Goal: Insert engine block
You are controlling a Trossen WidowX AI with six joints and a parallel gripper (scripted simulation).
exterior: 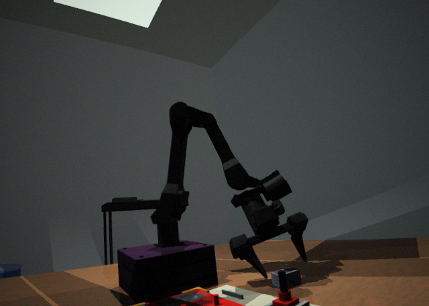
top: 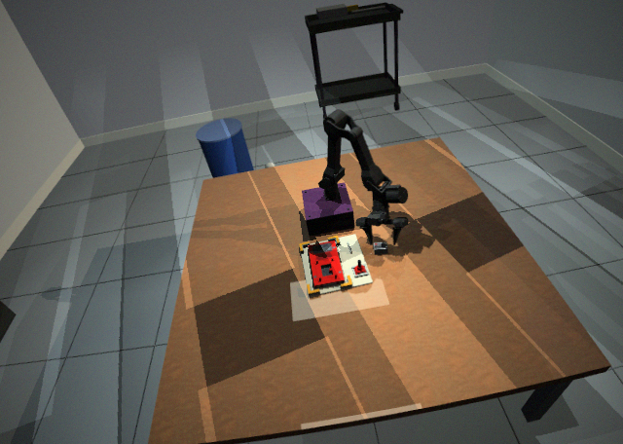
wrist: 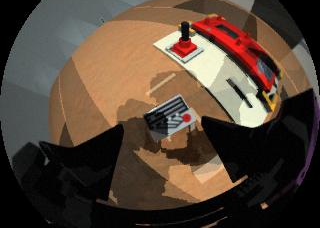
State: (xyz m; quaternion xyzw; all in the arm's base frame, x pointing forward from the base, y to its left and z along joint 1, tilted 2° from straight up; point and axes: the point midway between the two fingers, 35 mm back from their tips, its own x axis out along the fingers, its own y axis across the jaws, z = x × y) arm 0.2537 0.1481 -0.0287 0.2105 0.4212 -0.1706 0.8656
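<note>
Now: the engine block 20 mm below my gripper tip, 10 mm to the right of it and 10 mm ahead of it.
</note>
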